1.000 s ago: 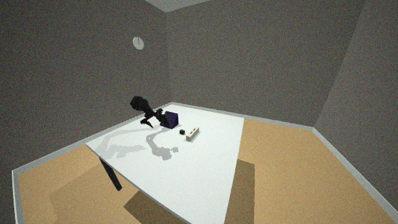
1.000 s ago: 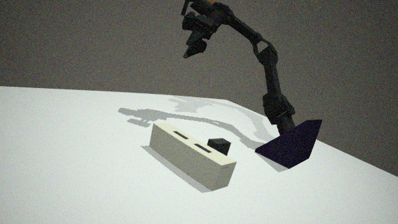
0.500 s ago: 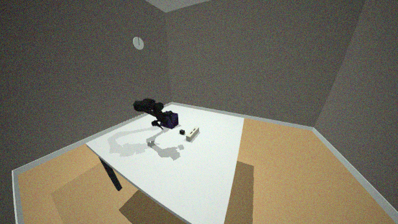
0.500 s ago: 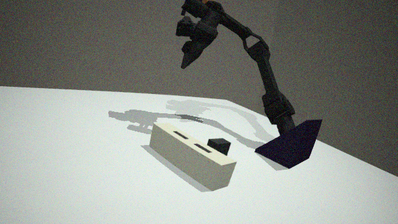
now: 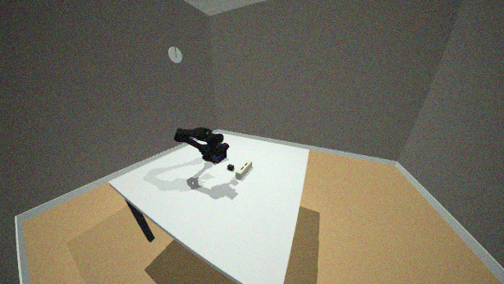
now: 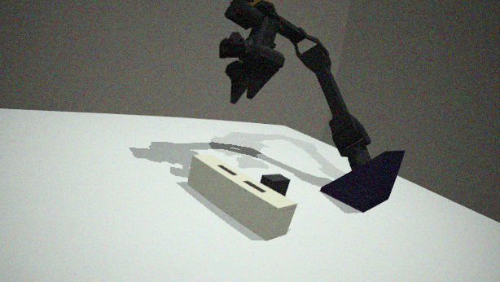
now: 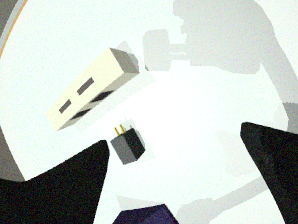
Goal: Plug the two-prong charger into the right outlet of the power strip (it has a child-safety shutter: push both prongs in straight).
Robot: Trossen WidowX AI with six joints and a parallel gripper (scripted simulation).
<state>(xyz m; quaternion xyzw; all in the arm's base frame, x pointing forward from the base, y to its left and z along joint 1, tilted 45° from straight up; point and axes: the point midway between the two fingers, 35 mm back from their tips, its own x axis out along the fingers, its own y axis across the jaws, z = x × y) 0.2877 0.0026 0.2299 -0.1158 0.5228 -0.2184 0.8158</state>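
Now: gripper tip 13 cm to the right of the two-prong charger, 13 cm above it and 1 cm past it.
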